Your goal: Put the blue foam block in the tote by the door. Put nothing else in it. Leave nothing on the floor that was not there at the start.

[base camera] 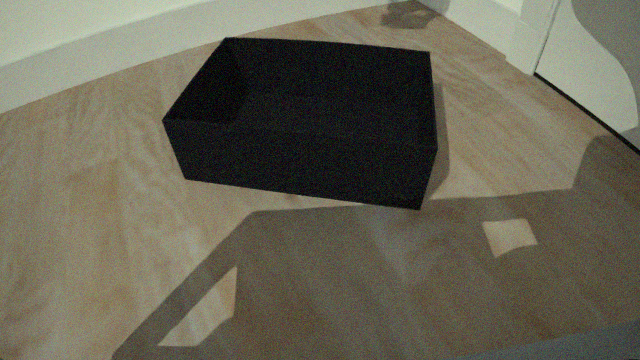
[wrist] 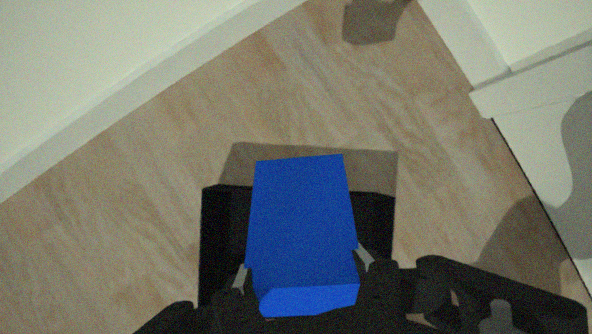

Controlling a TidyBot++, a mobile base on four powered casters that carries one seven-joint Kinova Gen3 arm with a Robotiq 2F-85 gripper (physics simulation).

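Places are measured from the arm's base along level axes (x up, y back, z right), in metres.
Where they show: gripper, between the fingertips: [wrist: 303,269].
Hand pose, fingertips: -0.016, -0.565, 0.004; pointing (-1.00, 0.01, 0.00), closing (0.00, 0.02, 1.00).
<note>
Each offset is from my fingertips to the centre of the thing, as dx, dy, dz. "spot": to the spot under its first point. Level surfaces: height alone.
A black open-topped tote @[-0.331, +0.082, -0.007] [base camera: 300,165] [wrist: 222,240] stands on the wood floor near the corner of the room, beside the white door. In the base camera view its visible inside is dark and no block shows in it. My gripper [wrist: 303,269] is shut on the blue foam block @[-0.022, -0.017, +0.005] [wrist: 302,215], with a fingertip on each side of it. In the wrist view the block hangs in front of the tote and hides its middle. The height of the block above the tote is hard to tell. The gripper and the block do not show in the base camera view.
White walls with a baseboard [base camera: 115,52] [wrist: 130,92] run behind the tote on the left. The white door @[spot: -0.331, -0.004, +0.452] [base camera: 575,75] [wrist: 540,145] is at the right. Shadows lie on the wood floor @[dx -0.381] [base camera: 75,225] [wrist: 125,215], in front of the tote and near the corner.
</note>
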